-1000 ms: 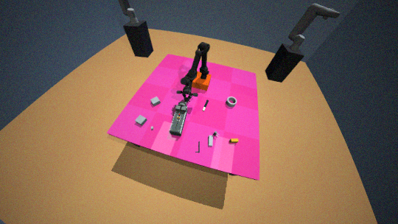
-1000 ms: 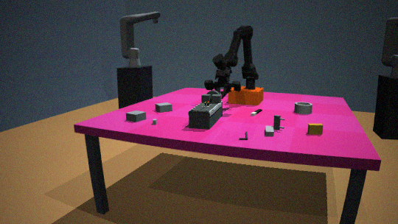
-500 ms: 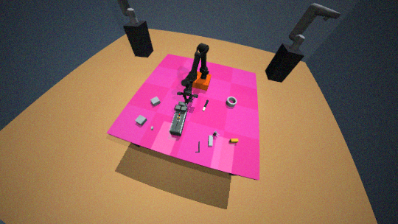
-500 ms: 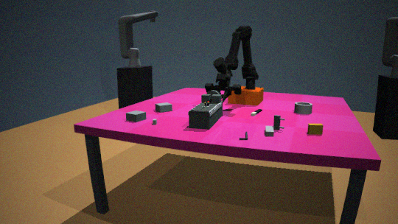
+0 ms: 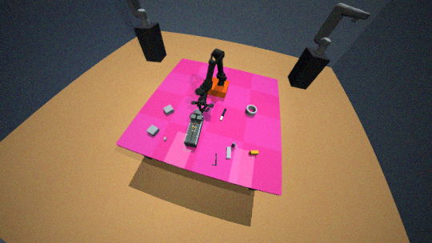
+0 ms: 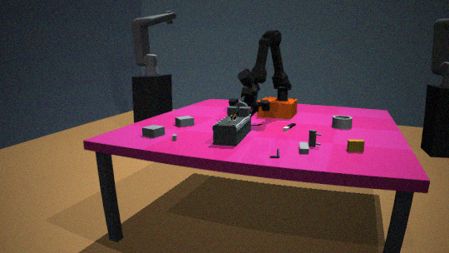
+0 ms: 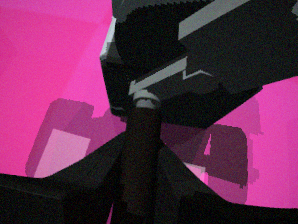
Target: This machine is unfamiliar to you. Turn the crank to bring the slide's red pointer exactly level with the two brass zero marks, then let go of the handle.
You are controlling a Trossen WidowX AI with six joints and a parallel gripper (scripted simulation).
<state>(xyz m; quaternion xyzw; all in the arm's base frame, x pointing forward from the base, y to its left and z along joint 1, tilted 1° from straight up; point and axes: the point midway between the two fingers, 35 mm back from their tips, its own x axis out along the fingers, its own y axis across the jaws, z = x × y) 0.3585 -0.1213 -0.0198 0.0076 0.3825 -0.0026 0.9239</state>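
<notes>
The red pointer is 14 cm ahead of my gripper tip, 4 cm above it and 2 cm to the right of it. The rest, counted from my gripper tip: small cube: 27 cm ahead, 23 cm to the right, 3 cm below; then black-and-white stick: 19 cm to the left, 5 cm behind, 4 cm below; then dark crank handle: 2 cm behind, 2 cm above.
</notes>
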